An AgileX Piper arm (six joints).
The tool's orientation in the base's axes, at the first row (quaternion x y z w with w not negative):
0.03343 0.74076 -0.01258 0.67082
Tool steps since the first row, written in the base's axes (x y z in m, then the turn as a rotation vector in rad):
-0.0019 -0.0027 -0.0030 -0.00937 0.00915 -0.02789
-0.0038 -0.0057 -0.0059 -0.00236 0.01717 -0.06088
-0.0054 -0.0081 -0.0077 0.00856 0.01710 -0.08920
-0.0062 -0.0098 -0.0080 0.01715 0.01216 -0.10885
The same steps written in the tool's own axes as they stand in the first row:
0.0031 -0.0029 -0.0014 0.02896 0.00777 -0.00711
0.0061 -0.0061 -0.0028 0.06135 0.01537 0.00264
0.0079 -0.0086 -0.0041 0.08845 0.01529 0.01631
0.0082 -0.0104 -0.0047 0.10699 0.01041 0.02711

